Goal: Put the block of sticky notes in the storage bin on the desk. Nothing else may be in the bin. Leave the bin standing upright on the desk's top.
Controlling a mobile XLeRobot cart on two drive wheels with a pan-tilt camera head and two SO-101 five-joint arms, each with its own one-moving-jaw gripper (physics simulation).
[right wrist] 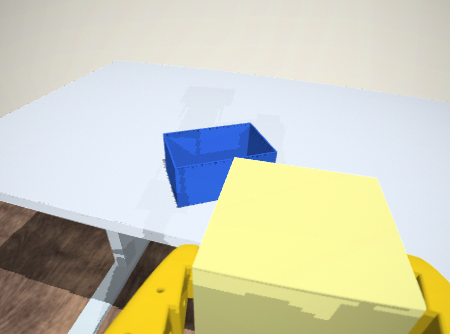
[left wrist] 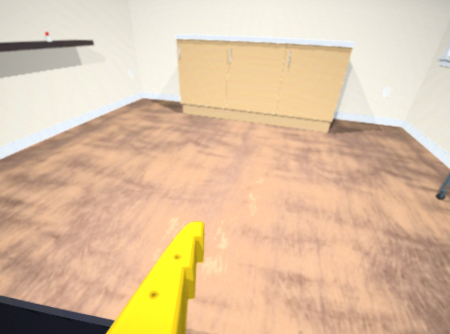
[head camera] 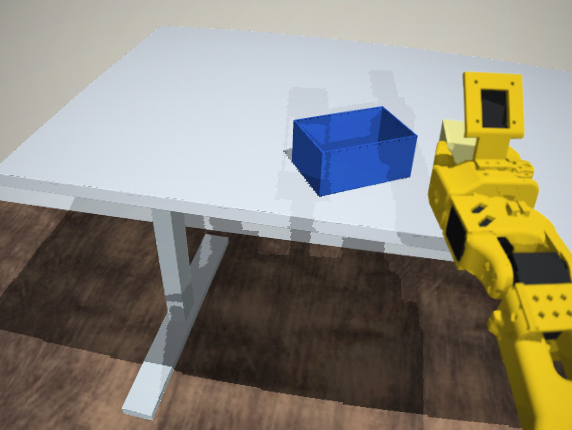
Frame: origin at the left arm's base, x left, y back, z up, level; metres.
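Where they show: left hand, its tool point: [left wrist: 204, 236]; right hand, its tool point: [right wrist: 198, 264] [head camera: 444, 146].
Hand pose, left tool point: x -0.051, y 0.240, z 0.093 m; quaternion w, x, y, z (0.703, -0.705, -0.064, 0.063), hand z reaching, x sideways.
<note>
Things, the pixels of their top centre, and the offset from my left tool point. "spot": a spot on its surface instead. Level surfaces: height alone.
- blue storage bin, centre of its top: [head camera: 355, 127] [right wrist: 217, 142] dx -0.190, dy -1.020, dz -0.073 m
- white desk, height of its surface: dz -0.148 m
- metal leg, a spot on its surface: [head camera: 172, 265] spot: dx +0.201, dy -1.284, dz -0.627 m
The blue storage bin [head camera: 367, 162] [right wrist: 200, 185] stands upright on the white desk [head camera: 210, 110] [right wrist: 125, 110]; no object shows in the part of its inside that is visible. My right gripper [right wrist: 305, 290] is shut on the pale yellow block of sticky notes [head camera: 457, 142] [right wrist: 305, 220], one jaw against each side. In the head camera the block is right of the bin, partly hidden by the gripper. In the right wrist view it covers the bin's lower right corner. My left gripper shows one notched jaw in the left wrist view, so it is fully open, over the floor and away from the desk.
The desk's front edge [head camera: 210, 210] runs below the bin, with a metal leg [head camera: 172, 265] under it at the left. In the left wrist view, a wooden cabinet [left wrist: 255, 80] stands by the far wall, a dark shelf [left wrist: 60, 45] is on the left wall, and a caster [left wrist: 441, 195] shows at the right.
</note>
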